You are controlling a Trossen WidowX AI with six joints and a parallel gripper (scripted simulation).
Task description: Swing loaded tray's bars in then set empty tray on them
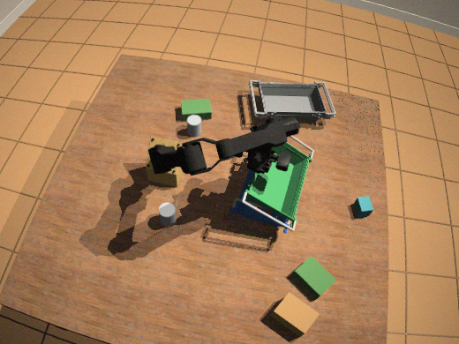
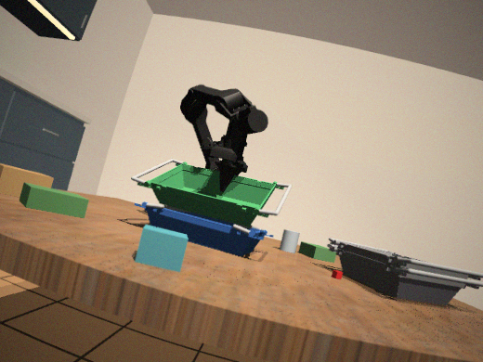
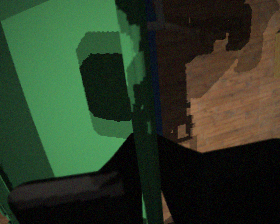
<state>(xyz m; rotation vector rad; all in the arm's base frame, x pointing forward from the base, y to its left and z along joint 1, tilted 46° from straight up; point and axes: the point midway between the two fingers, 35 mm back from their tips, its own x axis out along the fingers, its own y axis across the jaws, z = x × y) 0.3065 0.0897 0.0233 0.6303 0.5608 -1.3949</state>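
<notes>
Right now the green tray is 80 mm ahead of my gripper tip. The rest, counted from my gripper tip: teal cube: 420 mm ahead, 110 mm below, 50 mm to the left; then tan box: 420 mm to the right, 250 mm ahead, 100 mm below.
</notes>
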